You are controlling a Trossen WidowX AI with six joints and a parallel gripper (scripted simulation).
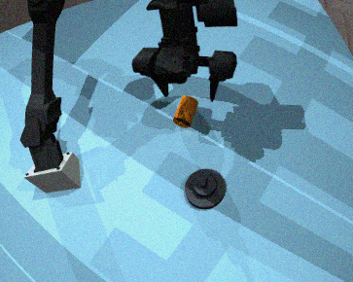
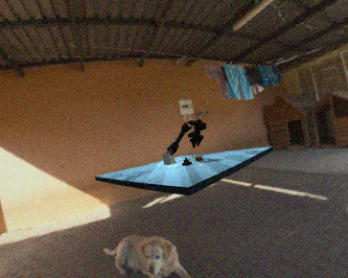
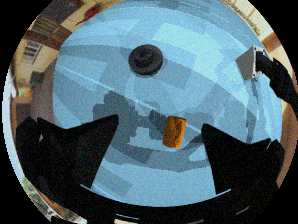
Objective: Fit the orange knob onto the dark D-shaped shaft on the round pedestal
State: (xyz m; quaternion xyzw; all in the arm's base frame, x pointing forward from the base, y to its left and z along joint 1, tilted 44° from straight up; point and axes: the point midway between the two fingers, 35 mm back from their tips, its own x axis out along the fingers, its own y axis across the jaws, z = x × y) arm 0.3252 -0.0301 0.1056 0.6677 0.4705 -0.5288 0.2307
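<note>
Now: the orange knob 11 cm below my gripper tip, 4 cm to the left of it and 1 cm behind it. Also, from my gripper tip: dark round pedestal 15 cm to the right, 10 cm below, 1 cm behind.
</note>
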